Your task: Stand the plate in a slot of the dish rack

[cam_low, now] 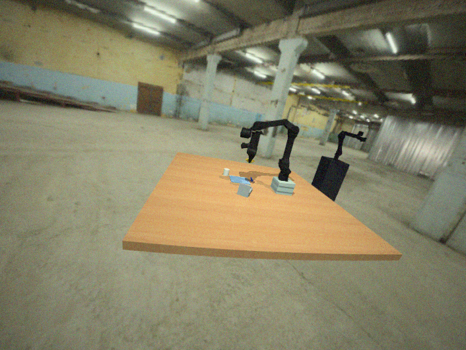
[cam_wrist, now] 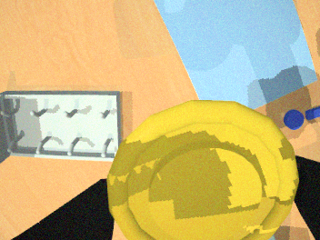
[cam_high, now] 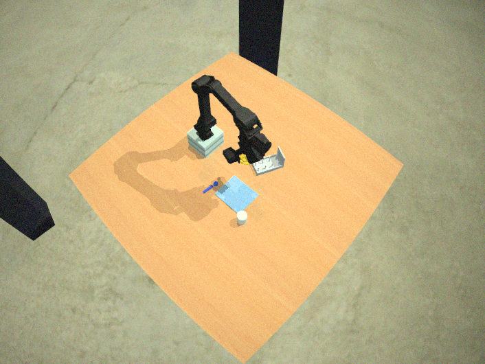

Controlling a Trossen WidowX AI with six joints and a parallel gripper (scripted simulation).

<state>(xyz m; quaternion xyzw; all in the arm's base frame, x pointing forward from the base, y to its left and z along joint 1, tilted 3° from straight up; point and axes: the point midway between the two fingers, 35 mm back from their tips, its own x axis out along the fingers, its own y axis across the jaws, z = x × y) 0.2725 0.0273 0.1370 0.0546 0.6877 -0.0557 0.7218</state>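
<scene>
Right now my gripper tip is 160 mm above the grey dish rack and 130 mm to the right of it. From my gripper tip the other things lie so: blue spoon: 170 mm below, 140 mm to the right, 70 mm behind; then yellow plate: 10 mm above; then white cup: 150 mm below, 150 mm ahead, 130 mm to the right.
</scene>
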